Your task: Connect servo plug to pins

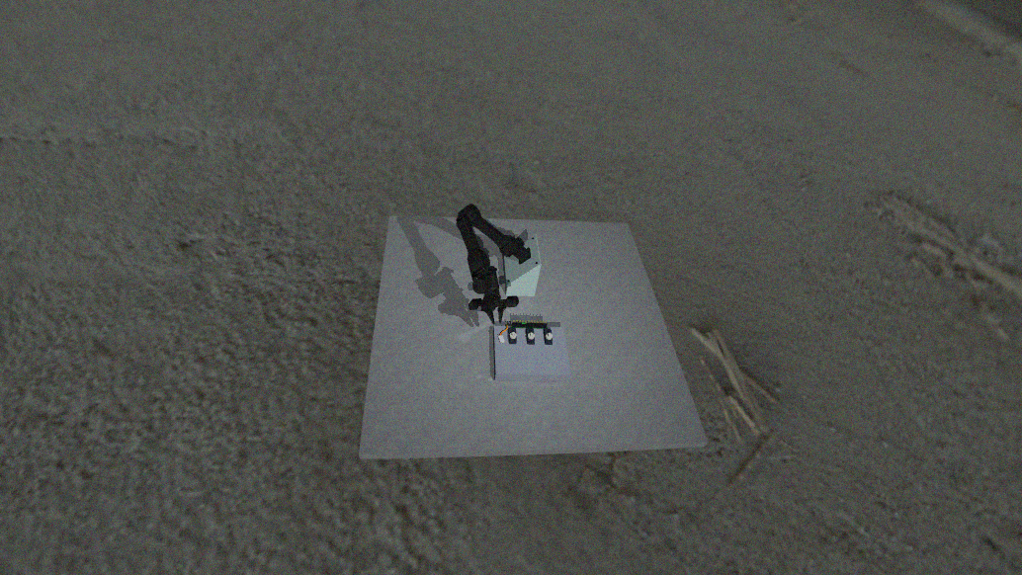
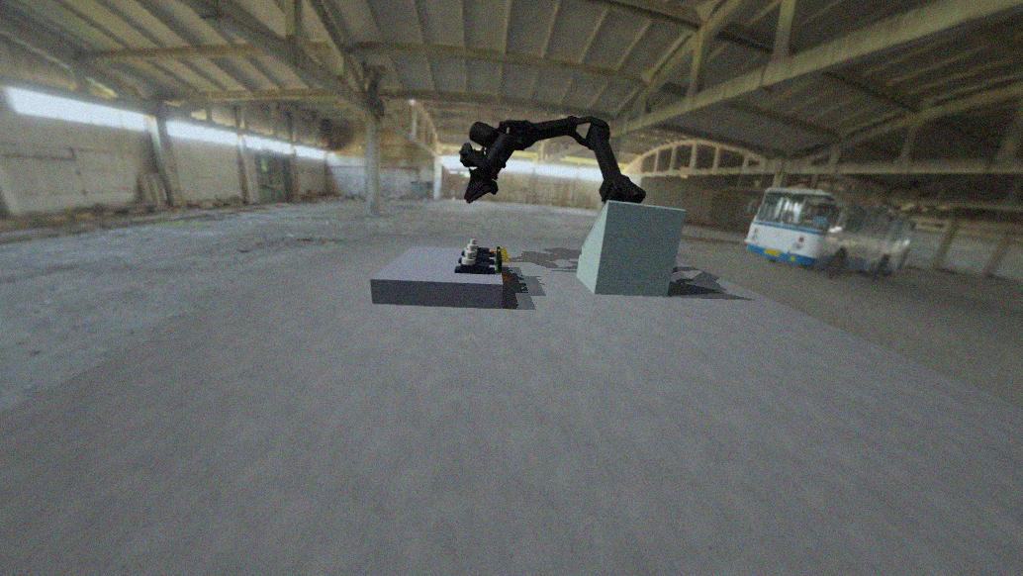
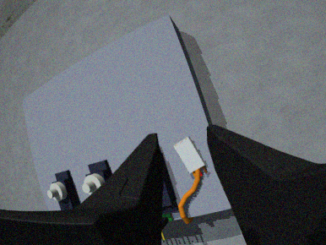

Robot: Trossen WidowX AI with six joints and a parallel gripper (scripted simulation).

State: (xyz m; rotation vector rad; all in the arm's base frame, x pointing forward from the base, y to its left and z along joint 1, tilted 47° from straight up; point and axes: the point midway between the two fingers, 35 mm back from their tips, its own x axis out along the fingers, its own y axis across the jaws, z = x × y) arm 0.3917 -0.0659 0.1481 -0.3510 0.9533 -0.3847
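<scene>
Right now my gripper tip is 130 mm to the right of the bright green band, 100 mm above it and 90 mm past it. Round my gripper tip: grey printed holder (150 mm to the left, 150 mm below, 70 mm ahead); dark dot (130 mm to the left, 100 mm below, 90 mm behind).
</scene>
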